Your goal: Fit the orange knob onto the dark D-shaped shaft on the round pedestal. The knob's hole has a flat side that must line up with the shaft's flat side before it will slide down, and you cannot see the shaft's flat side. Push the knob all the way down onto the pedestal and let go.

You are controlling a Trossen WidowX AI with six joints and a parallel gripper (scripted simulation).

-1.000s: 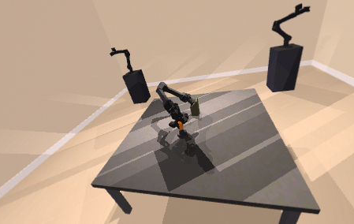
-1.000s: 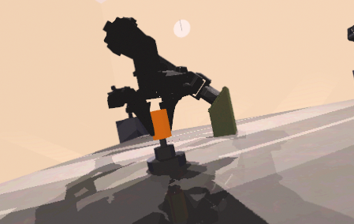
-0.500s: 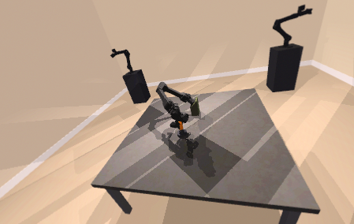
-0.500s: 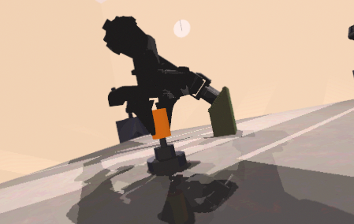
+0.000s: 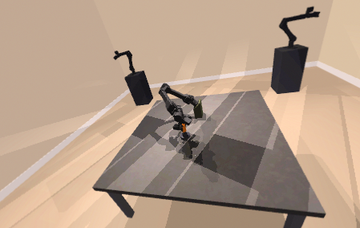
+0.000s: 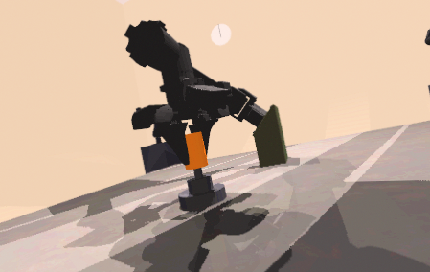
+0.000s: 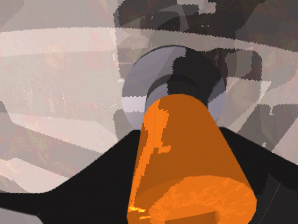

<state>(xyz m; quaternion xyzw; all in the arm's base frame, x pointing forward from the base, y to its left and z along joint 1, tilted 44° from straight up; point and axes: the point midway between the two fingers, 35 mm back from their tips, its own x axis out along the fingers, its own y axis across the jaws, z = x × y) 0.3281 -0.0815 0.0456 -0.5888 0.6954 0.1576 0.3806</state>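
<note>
My gripper tip is now 2 cm below the orange knob. Also, from my gripper tip: pedestal 4 cm below.
</note>
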